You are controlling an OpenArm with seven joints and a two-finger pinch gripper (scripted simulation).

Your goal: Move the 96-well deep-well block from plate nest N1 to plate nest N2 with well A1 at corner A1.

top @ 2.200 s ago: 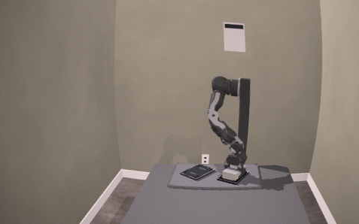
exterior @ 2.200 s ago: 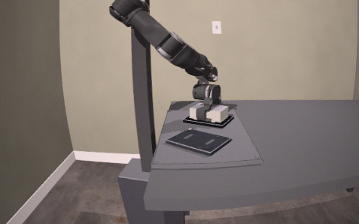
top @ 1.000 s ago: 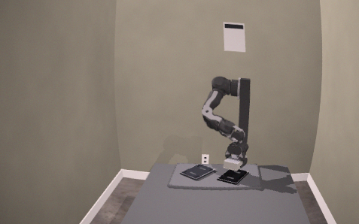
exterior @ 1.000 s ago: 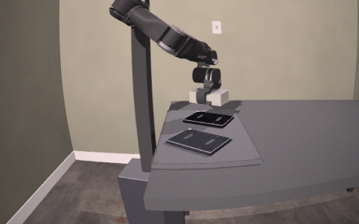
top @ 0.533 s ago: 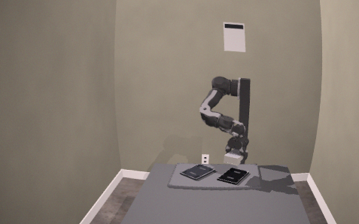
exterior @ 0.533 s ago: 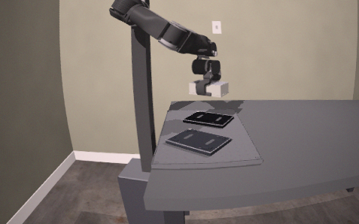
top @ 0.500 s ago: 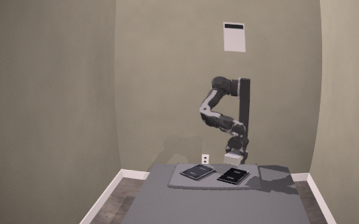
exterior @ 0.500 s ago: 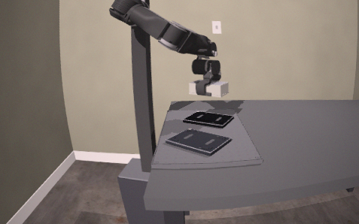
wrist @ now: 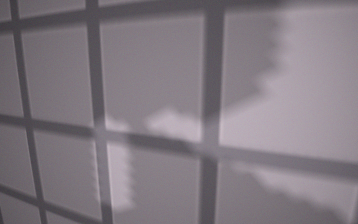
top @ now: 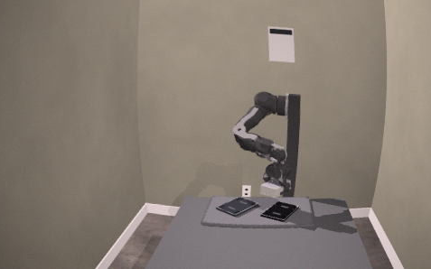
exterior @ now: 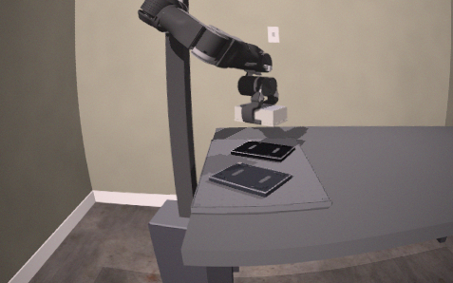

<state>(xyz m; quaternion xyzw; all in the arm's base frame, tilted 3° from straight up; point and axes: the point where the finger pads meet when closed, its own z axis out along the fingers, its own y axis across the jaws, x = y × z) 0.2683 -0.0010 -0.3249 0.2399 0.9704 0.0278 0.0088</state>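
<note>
Right now the plate nest N2 is 18 cm to the right of my hand, 11 cm below it and 1 cm behind it. The rest, counted from my hand: plate nest N1: 11 cm below, 3 cm to the left; A1 mark: 10 cm below, 9 cm to the right, 5 cm behind; white deep-well block: 2 cm above.
</note>
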